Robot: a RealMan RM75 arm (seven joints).
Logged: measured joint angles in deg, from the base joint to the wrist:
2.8, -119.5, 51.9, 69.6, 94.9, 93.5, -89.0
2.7, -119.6, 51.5, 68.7, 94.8, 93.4, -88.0
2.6, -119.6, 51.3, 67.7, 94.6, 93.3, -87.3
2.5, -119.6, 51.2, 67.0, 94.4, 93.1, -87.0
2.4, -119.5, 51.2, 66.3, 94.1, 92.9, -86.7
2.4, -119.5, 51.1, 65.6, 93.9, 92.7, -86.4
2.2, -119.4, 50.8, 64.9, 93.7, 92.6, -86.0
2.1, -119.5, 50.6, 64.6, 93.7, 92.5, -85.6
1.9, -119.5, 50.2, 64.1, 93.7, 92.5, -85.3
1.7, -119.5, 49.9, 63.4, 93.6, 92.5, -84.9
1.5, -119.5, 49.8, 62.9, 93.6, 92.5, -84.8
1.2, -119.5, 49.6, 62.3, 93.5, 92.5, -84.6
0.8, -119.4, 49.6, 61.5, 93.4, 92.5, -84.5
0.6, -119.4, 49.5, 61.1, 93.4, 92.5, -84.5
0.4, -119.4, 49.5, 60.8, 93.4, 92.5, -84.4
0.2, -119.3, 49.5, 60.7, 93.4, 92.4, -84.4
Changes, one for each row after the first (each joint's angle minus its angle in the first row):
-0.1, -0.1, -0.4, -0.9, -0.1, -0.1, 1.0
-0.2, -0.1, -0.6, -1.9, -0.3, -0.2, 1.7
-0.3, -0.1, -0.7, -2.6, -0.5, -0.4, 2.0
-0.4, 0.0, -0.7, -3.3, -0.8, -0.6, 2.3
-0.4, 0.0, -0.8, -4.0, -1.0, -0.8, 2.6
-0.6, 0.1, -1.1, -4.7, -1.2, -0.9, 3.0
-0.7, 0.0, -1.3, -5.0, -1.2, -1.0, 3.4
-0.9, 0.0, -1.7, -5.5, -1.2, -1.0, 3.7
-1.1, 0.0, -2.0, -6.2, -1.3, -1.0, 4.1
-1.3, 0.0, -2.1, -6.7, -1.3, -1.0, 4.2
-1.6, 0.0, -2.3, -7.3, -1.4, -1.0, 4.4
-2.0, 0.1, -2.3, -8.1, -1.5, -1.0, 4.5
-2.2, 0.1, -2.4, -8.5, -1.5, -1.0, 4.5
-2.4, 0.1, -2.4, -8.8, -1.5, -1.0, 4.6
-2.6, 0.2, -2.4, -8.9, -1.5, -1.1, 4.6

